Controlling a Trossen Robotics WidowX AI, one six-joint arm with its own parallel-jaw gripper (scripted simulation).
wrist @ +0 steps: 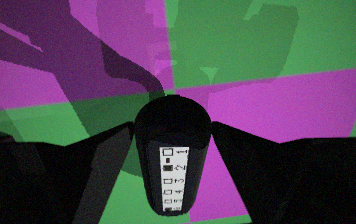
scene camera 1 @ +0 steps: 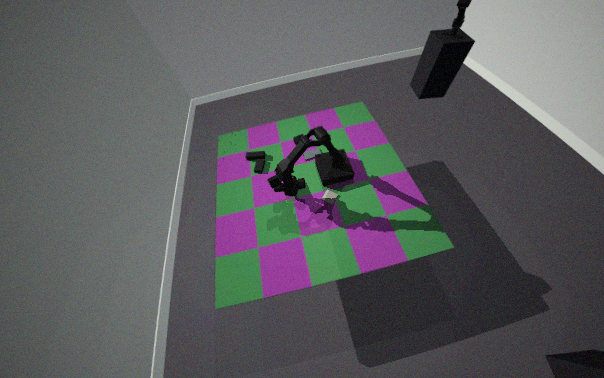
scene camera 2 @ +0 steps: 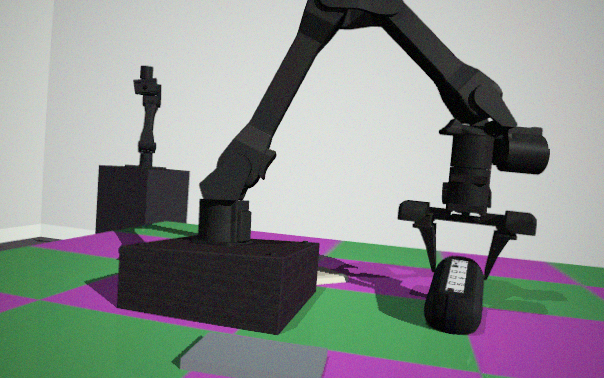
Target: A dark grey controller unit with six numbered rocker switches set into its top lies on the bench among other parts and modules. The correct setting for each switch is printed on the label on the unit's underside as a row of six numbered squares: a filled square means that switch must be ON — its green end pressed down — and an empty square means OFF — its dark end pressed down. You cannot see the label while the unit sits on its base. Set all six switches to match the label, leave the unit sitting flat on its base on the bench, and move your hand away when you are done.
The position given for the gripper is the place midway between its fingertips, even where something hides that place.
In view: the gripper (scene camera 2: 458, 275).
The gripper shows as well in the wrist view (wrist: 173, 126).
